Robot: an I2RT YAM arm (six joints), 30 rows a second.
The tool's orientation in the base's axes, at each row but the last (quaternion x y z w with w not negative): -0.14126, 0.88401, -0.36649, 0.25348; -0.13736, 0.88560, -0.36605, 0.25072; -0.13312, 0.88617, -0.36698, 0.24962; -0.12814, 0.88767, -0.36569, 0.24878; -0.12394, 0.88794, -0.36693, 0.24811; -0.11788, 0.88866, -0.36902, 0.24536; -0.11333, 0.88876, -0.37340, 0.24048; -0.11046, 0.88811, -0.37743, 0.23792; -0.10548, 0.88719, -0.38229, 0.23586; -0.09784, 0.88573, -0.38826, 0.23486; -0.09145, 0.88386, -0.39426, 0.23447; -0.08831, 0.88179, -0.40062, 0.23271
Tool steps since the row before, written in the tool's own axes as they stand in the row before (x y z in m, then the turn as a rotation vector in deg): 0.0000, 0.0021, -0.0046, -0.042, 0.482, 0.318; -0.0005, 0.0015, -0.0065, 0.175, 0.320, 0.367; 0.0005, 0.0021, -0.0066, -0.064, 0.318, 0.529; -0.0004, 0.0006, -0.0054, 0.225, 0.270, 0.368; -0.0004, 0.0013, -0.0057, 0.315, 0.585, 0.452; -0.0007, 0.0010, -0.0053, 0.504, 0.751, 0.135; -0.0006, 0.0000, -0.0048, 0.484, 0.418, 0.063; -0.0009, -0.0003, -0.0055, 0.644, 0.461, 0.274; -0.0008, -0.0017, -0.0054, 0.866, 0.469, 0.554; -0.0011, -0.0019, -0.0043, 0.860, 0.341, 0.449; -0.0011, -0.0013, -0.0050, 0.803, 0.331, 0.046; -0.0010, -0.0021, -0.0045, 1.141, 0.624, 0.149
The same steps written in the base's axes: -0.0027, 0.0041, 0.0013, 0.180, 0.168, -0.524; -0.0032, 0.0050, 0.0030, 0.034, -0.065, -0.512; -0.0041, 0.0051, 0.0023, 0.323, -0.061, -0.526; -0.0026, 0.0037, 0.0030, -0.005, -0.119, -0.495; -0.0027, 0.0044, 0.0027, -0.049, 0.016, -0.802; -0.0022, 0.0041, 0.0027, -0.380, 0.248, -0.794; -0.0019, 0.0032, 0.0031, -0.392, 0.068, -0.504; -0.0020, 0.0035, 0.0038, -0.424, -0.093, -0.717; -0.0020, 0.0025, 0.0047, -0.477, -0.345, -0.964; -0.0012, 0.0019, 0.0043, -0.525, -0.362, -0.807; -0.0015, 0.0028, 0.0042, -0.671, -0.086, -0.546; -0.0014, 0.0019, 0.0045, -0.909, -0.076, -0.939
